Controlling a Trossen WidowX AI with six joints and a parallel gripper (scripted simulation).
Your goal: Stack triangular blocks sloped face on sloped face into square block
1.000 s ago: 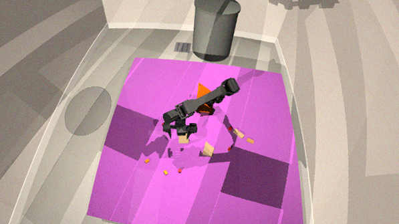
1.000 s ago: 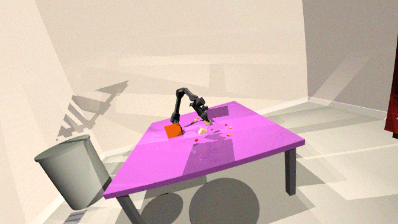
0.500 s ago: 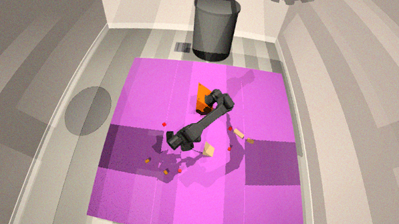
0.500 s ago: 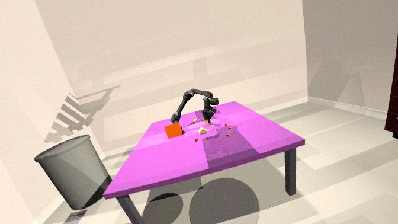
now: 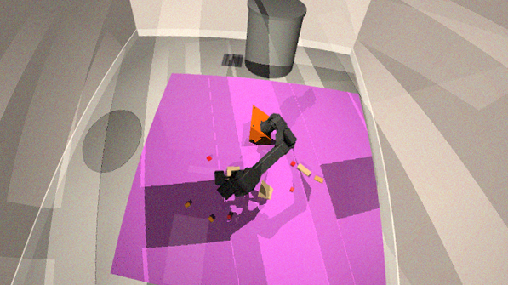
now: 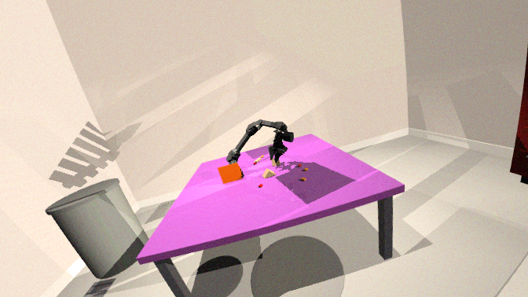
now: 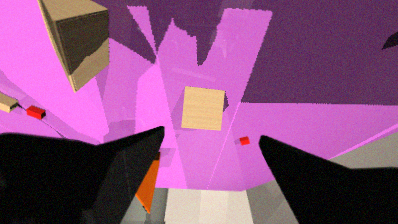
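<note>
The triangular block lies 6 cm behind my gripper tip and 7 cm below it. The rest, counted from my gripper tip: cream bar (9 cm behind, 35 cm to the left, 8 cm below); then short tan stick (4 cm behind, 43 cm to the left, 9 cm below).
</note>
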